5 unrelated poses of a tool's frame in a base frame.
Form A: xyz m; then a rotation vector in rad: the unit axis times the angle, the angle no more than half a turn.
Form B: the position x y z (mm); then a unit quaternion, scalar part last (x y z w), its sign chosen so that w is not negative. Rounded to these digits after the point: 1 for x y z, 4 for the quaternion.
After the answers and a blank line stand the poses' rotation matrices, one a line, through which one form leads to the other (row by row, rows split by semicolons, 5 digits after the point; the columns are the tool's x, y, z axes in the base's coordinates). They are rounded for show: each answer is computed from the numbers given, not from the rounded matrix.
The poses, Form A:
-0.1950 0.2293 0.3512 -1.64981 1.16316 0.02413
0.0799 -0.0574 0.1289 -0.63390 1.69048 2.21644
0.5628 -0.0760 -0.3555 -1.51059 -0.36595 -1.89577
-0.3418 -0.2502 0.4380 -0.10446 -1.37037 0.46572
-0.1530 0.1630 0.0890 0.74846 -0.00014 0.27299
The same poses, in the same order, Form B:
-195.0 229.3 351.2 -0.6918 0.4877 0.0101 0.5324
79.9 -57.4 128.9 -0.2195 0.5854 0.7676 0.1410
562.8 -76.0 -355.5 -0.5799 -0.1405 -0.7277 0.3383
-341.8 -250.2 438.0 -0.0478 -0.6266 0.2130 0.7481
-153.0 163.0 89.0 0.3644 -0.0001 0.1329 0.9217

0.52403 -0.68560 0.50532; -0.66405 0.04264 0.74647; -0.53332 -0.72673 -0.43293
-0.86387 -0.47347 -0.17195; -0.04062 -0.27477 0.96065; -0.50208 0.83686 0.21813
-0.09866 0.65523 0.74896; -0.32939 -0.73170 0.59675; 0.93902 -0.18782 0.28802
0.12396 -0.25878 -0.95795; 0.37851 0.90473 -0.19542; 0.91726 -0.33837 0.21010
0.96467 -0.24506 0.09674; 0.24496 0.69908 -0.67178; 0.09700 0.67174 0.73441

